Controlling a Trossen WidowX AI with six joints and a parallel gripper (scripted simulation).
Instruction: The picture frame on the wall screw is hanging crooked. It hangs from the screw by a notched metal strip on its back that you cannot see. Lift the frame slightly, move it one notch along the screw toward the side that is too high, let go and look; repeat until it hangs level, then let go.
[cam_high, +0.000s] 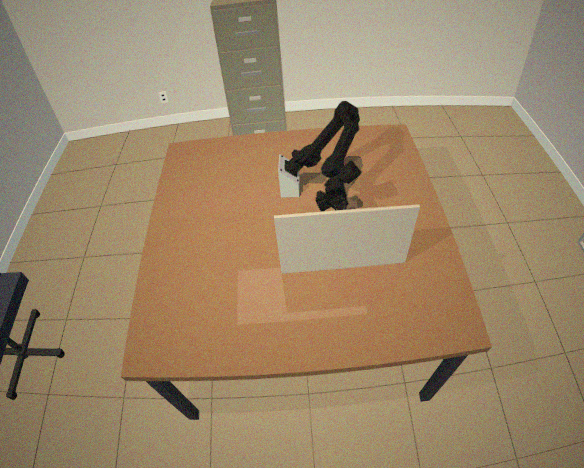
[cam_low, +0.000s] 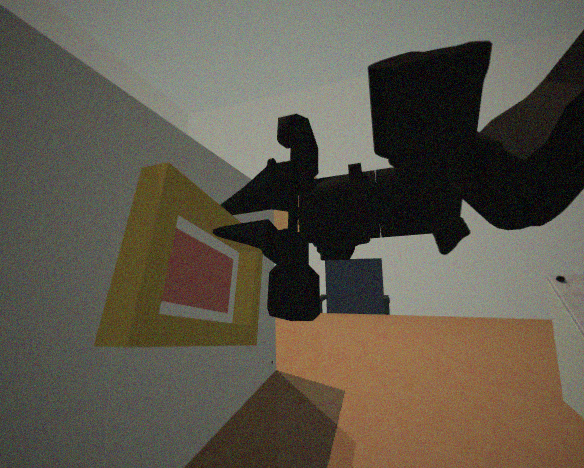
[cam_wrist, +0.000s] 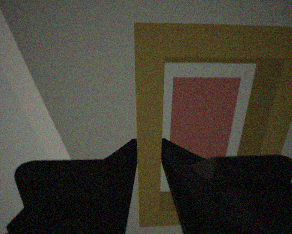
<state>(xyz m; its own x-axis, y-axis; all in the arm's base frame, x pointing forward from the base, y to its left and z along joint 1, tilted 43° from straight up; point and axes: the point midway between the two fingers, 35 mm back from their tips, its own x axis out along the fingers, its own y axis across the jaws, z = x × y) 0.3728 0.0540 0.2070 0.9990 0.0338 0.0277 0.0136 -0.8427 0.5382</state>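
The picture frame is 5 cm below my gripper tip, 1 cm to the left of it and 1 cm ahead of it. Also, from my gripper tip: grey wall panel: 7 cm below, 2 cm ahead, 1 cm to the left.
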